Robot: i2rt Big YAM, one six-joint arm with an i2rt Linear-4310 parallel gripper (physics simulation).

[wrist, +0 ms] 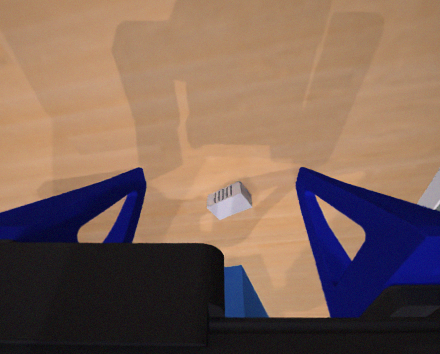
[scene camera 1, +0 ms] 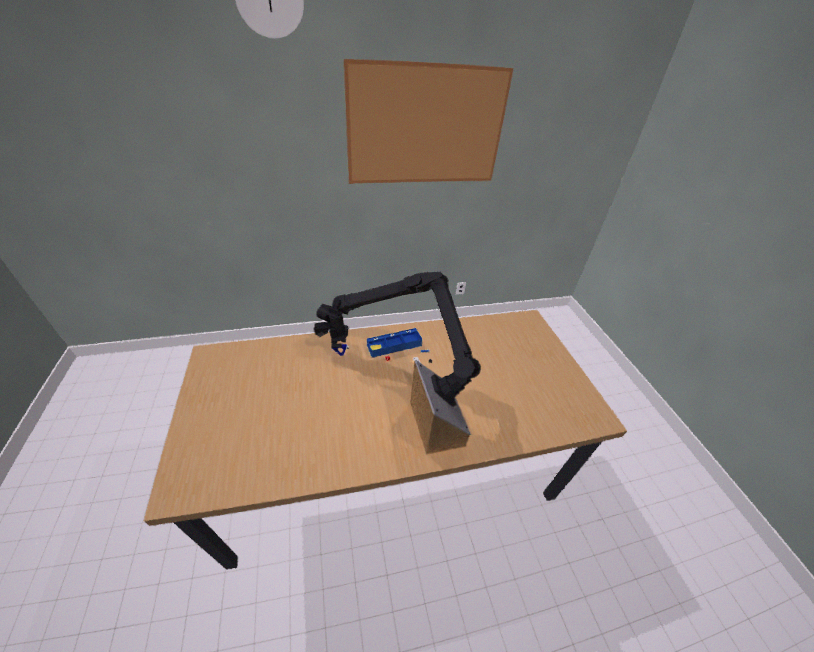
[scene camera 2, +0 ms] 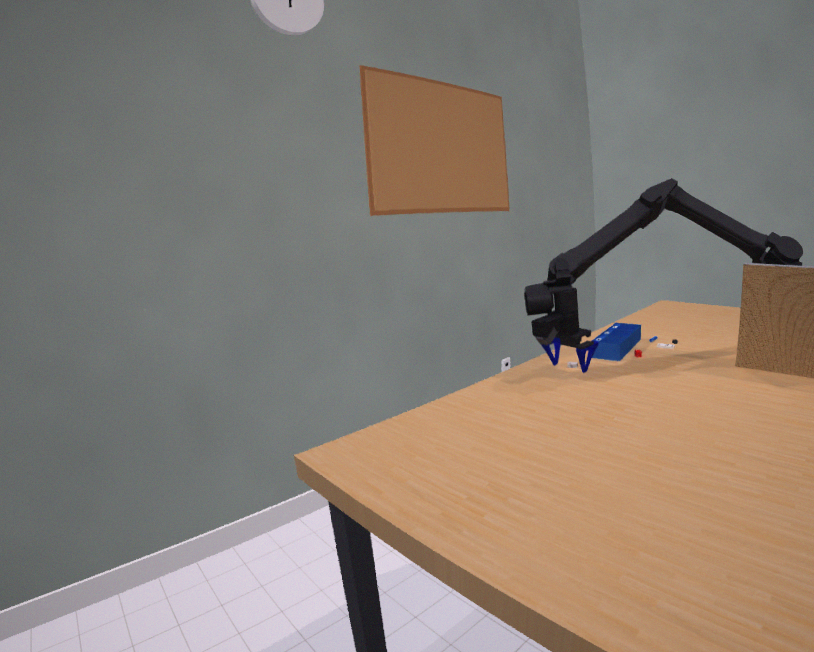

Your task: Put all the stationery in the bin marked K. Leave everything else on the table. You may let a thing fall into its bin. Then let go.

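Where they show: gripper, fingertip midpoint: (wrist: 220, 176) (scene camera 1: 342, 348) (scene camera 2: 569, 368); arm's base, origin of the base link: (scene camera 1: 441, 391) (scene camera 2: 783, 299).
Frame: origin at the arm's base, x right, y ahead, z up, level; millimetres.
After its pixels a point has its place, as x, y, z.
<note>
My gripper (scene camera 1: 340, 350) {-387, 414, -168} (scene camera 2: 570, 368) {-387, 414, -168} (wrist: 220, 176) {-387, 414, -168} is open and empty, its blue fingers pointing down close above the table. A small pale grey block with dark slots (wrist: 229, 200) {-376, 419, -158} (scene camera 2: 572, 364) {-375, 415, -161} lies on the table, between the two fingertips as seen in the wrist view, and apart from both. The blue bin row (scene camera 1: 402, 347) {-104, 386, -149} (scene camera 2: 614, 347) {-254, 363, -133} stands beside the gripper; a corner of it shows in the wrist view (wrist: 234, 292) {-269, 421, -145}. Its letters are too small to read. Something yellow (scene camera 1: 375, 347) {-232, 396, -152} is in its left compartment. Small red (scene camera 1: 387, 358) {-179, 326, -157} (scene camera 2: 638, 353) {-183, 327, -159} and blue (scene camera 1: 424, 351) {1, 367, -163} (scene camera 2: 652, 338) {-11, 369, -159} things lie nearby.
A small black thing (scene camera 1: 430, 360) {21, 306, -161} (scene camera 2: 674, 341) {13, 305, -163} and a white one (scene camera 1: 415, 359) {-48, 318, -163} (scene camera 2: 665, 346) {-55, 304, -164} lie near the blue thing. The arm's wedge-shaped stand (scene camera 1: 445, 434) {-8, -149, -50} (scene camera 2: 777, 319) {-87, -7, -37} is on the table. The table's back edge and the wall are close behind the gripper.
</note>
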